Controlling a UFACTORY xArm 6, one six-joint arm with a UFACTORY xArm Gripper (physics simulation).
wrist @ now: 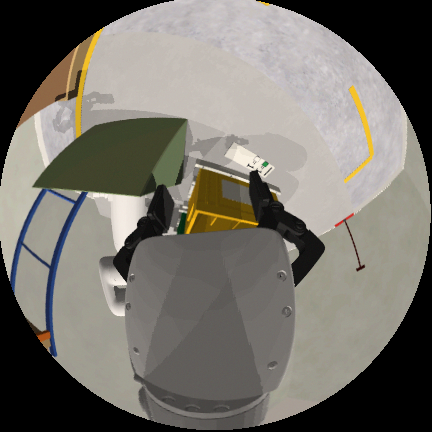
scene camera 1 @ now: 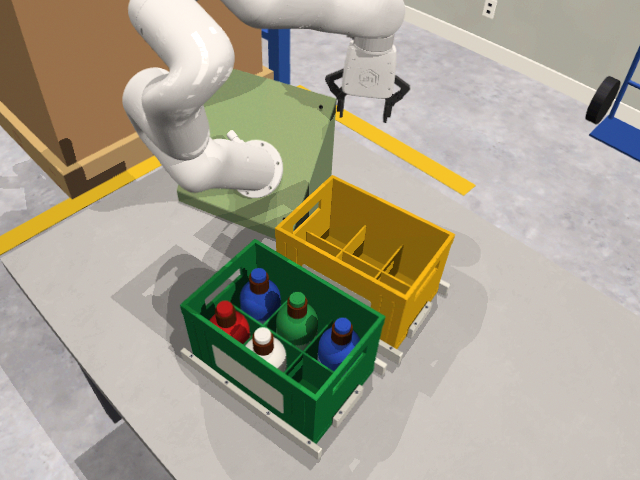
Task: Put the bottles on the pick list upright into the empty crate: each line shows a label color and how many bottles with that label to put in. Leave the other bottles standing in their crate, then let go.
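Places are measured from the arm's base along level axes (x ahead, y left, z up), in centimetres.
Where they show: gripper, fingertip midpoint: (wrist: 207,186) (scene camera 1: 362,117); arm's base, origin of the base link: (scene camera 1: 256,169).
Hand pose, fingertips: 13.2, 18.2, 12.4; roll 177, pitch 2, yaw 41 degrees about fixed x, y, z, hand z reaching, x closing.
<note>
Each offset is from my fingertips to the top centre of the thing, as dx, dy, dz. Level surfaces: height alone.
My gripper (scene camera 1: 363,117) (wrist: 207,186) is open and empty, high behind the yellow crate. The yellow crate @[+19.1, -18.6, -6.5] (scene camera 1: 390,310) (wrist: 210,192) shows dividers and no bottles in scene camera 1. The green crate @[+22.3, -41.6, -6.5] (scene camera 1: 300,408) (wrist: 182,223) holds upright bottles: a blue bottle @[+13.0, -38.9, -7.7] (scene camera 1: 260,301) at back left, a green bottle @[+21.3, -37.4, -7.7] (scene camera 1: 296,325) at back middle, another blue bottle @[+30.1, -35.6, -7.7] (scene camera 1: 337,348) at back right, a red bottle @[+14.8, -47.6, -7.7] (scene camera 1: 231,325) at front left and a white bottle @[+23.0, -46.3, -7.7] (scene camera 1: 268,351) at front middle. Its front right compartment is empty. The pick list @[+15.8, -3.5, -23.8] (wrist: 239,154) is a white card with a green mark; its print is too small to read.
Pale rails @[+24.0, -51.4, -21.0] (scene camera 1: 253,400) edge the crates on the grey table @[dz -24.0] (scene camera 1: 516,361). The arm's green base block (scene camera 1: 289,124) (wrist: 120,155) stands behind left of the crates. A large brown box (scene camera 1: 129,62) is at back left, and a blue hand truck (scene camera 1: 620,135) at far right.
</note>
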